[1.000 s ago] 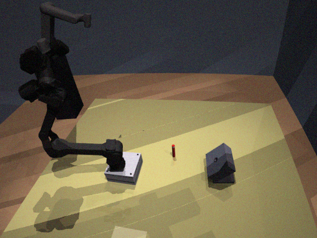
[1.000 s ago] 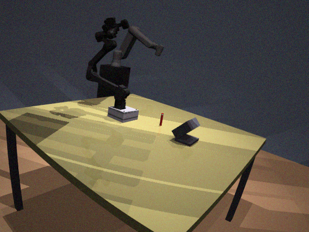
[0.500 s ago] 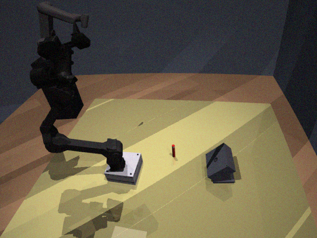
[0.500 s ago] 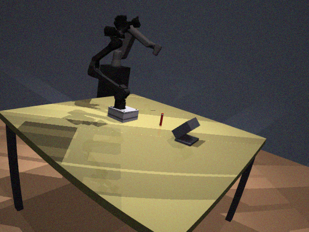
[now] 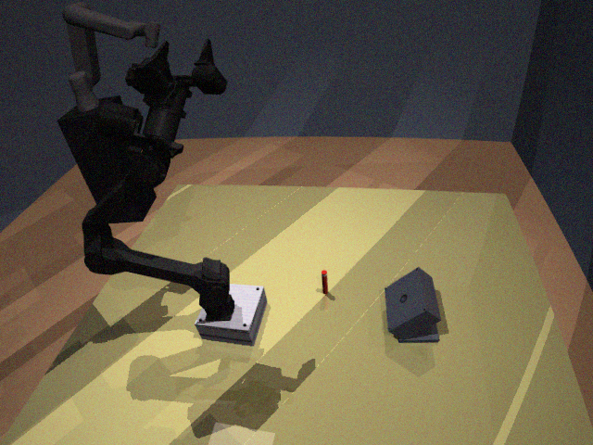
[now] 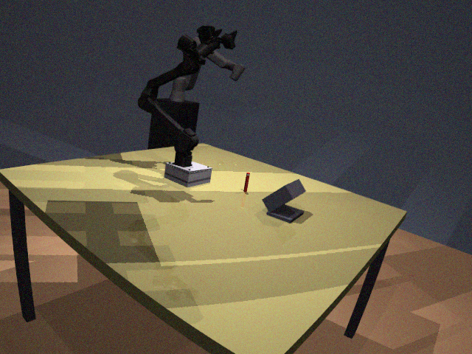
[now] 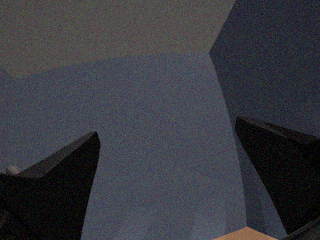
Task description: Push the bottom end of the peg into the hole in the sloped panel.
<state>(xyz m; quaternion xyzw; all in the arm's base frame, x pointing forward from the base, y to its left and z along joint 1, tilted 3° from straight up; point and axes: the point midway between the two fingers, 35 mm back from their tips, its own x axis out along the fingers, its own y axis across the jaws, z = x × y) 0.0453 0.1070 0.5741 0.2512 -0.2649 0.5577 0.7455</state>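
The red peg lies 220 mm ahead of my gripper tip, 50 mm to the right of it and 600 mm below it. From my gripper tip the other things lie so: sloped panel (430 mm ahead, 160 mm to the right, 590 mm below).
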